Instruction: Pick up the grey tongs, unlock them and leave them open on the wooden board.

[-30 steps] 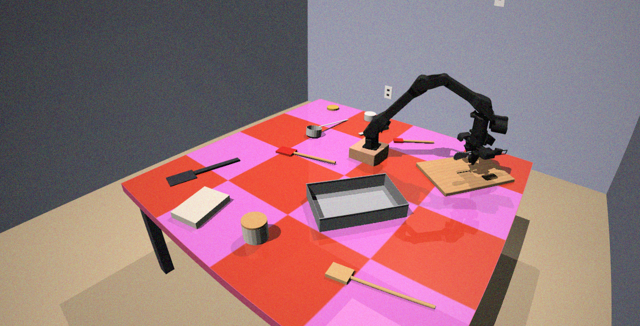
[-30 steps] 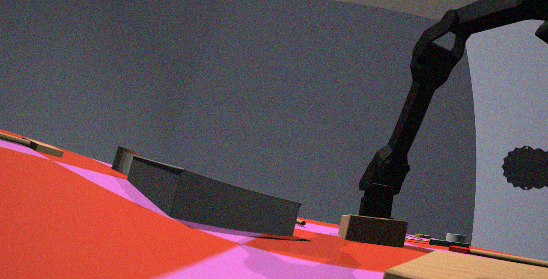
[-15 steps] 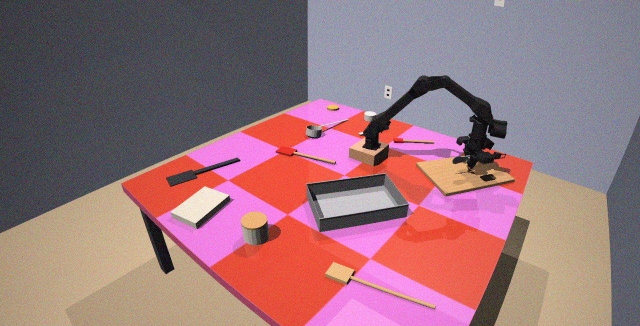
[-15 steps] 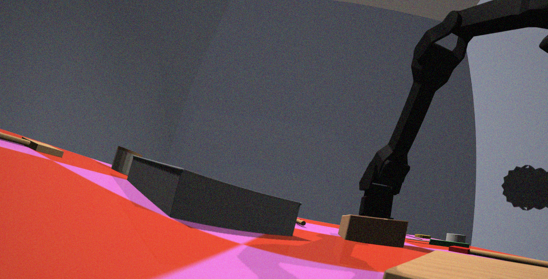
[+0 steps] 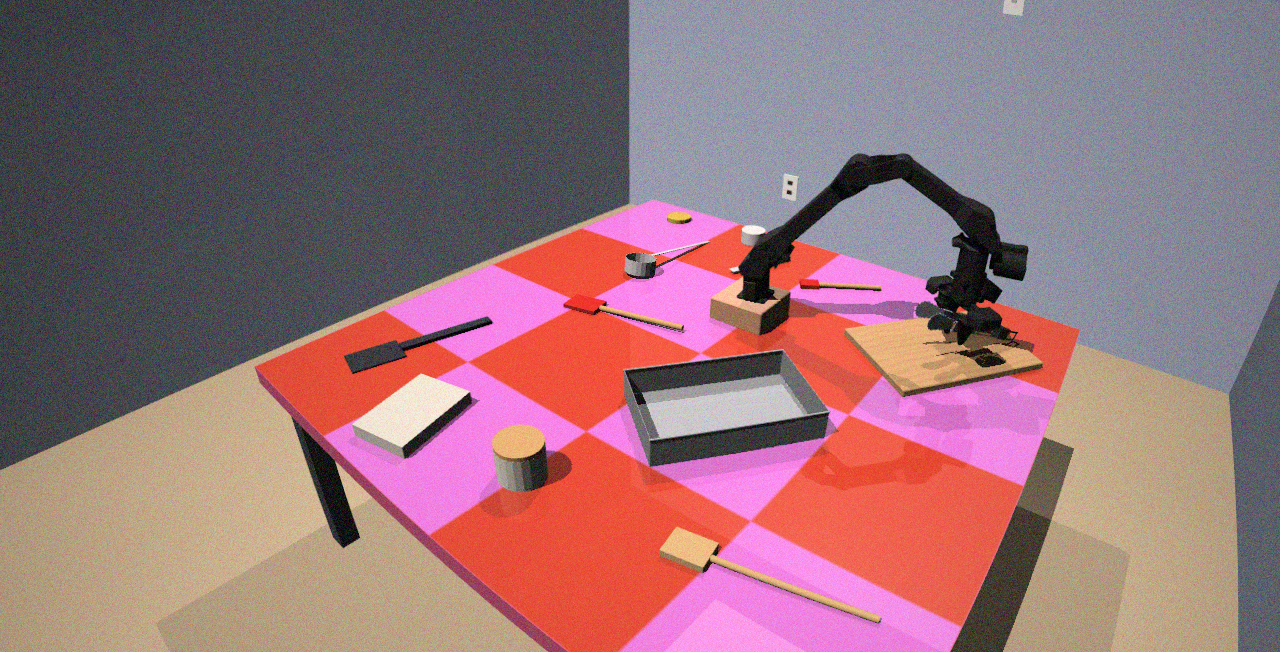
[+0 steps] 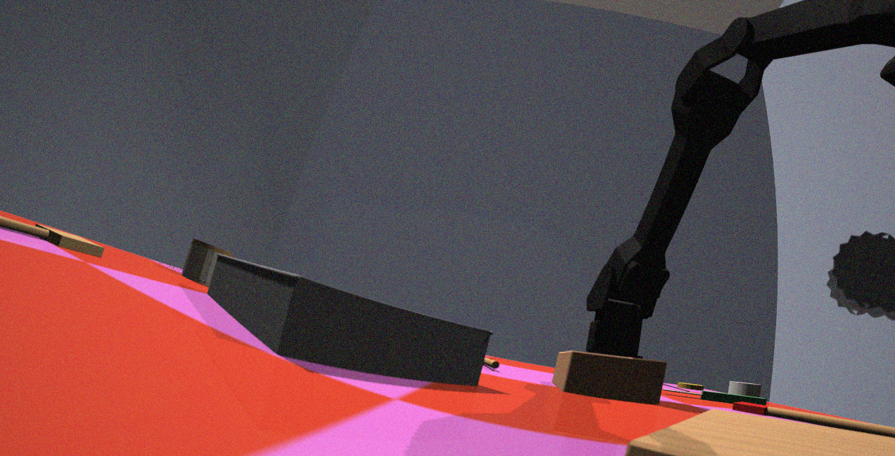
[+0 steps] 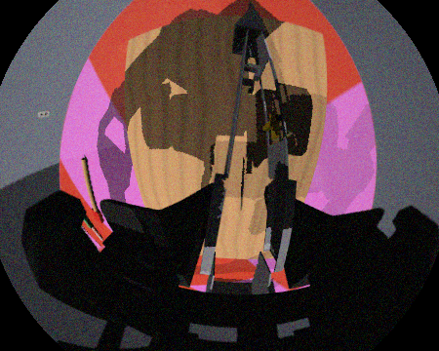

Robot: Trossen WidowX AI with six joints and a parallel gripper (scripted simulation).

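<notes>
My gripper tip is 2 cm past the wooden board, 2 cm to the left of it and 4 cm above it. From my gripper tip the other things lie so: red spatula: 21 cm ahead, 69 cm to the right, 4 cm below; black spatula: 55 cm ahead, 97 cm to the right, 4 cm below; roasting tin: 42 cm ahead, 33 cm to the right, 2 cm below.
</notes>
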